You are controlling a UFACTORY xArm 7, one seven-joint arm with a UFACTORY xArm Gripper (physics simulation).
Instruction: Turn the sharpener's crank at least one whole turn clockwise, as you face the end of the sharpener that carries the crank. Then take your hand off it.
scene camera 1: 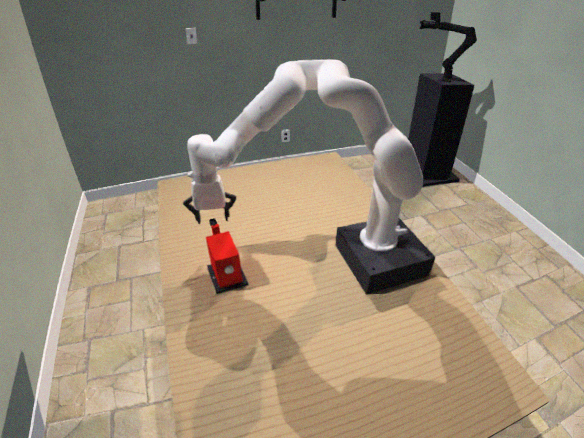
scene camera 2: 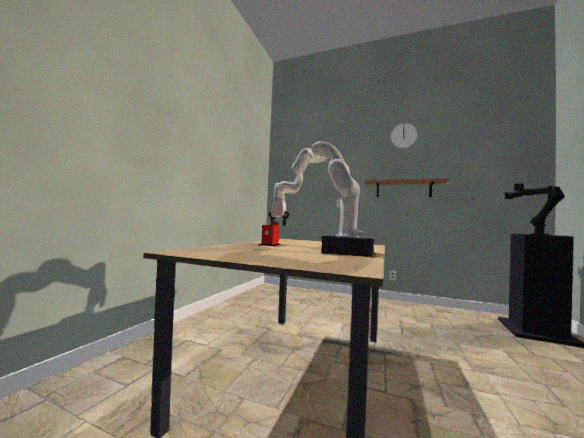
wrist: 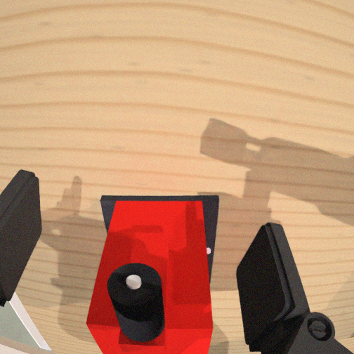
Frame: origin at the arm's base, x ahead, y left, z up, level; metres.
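Seen in the pictures: gripper, fingertip midpoint: [scene camera 1: 213, 220]; arm's base at its link origin: [scene camera 1: 378, 239] [scene camera 2: 347, 237].
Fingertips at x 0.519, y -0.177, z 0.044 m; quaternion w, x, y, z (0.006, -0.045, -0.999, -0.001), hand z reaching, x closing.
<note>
Offsets run from my fingertips to a thing's top centre. "spot": to the spot under its first point. Level surfaces: height alone.
The red sharpener {spot: dx -0.018, dy +0.189, dz +0.003 m} [scene camera 1: 224, 257] [scene camera 2: 270, 235] [wrist: 160, 217] stands upright on its dark base plate on the table. Its short red crank arm [scene camera 1: 216, 230] points up at the end facing away from scene camera 1. The black crank knob {dx -0.001, dy +0.038, dz +0.023 m} [scene camera 1: 213, 222] [wrist: 136, 305] sits at the top of that arm, with a pale dot on its end in the wrist view. My gripper [scene camera 1: 213, 220] [scene camera 2: 278, 222] [wrist: 145, 227] is wide open and empty. Its fingers are apart on either side of the knob, and neither appears to touch it. The exact height gap is hard to tell.
The wooden table top {dz -0.125 m} [scene camera 1: 300, 345] [scene camera 2: 225, 256] [wrist: 150, 90] carries the black base block [scene camera 1: 385, 260] [scene camera 2: 347, 245] of my arm. A second, black arm [scene camera 1: 462, 45] [scene camera 2: 547, 202] stands on a black pedestal [scene camera 1: 440, 125] [scene camera 2: 542, 285] away from the table.
</note>
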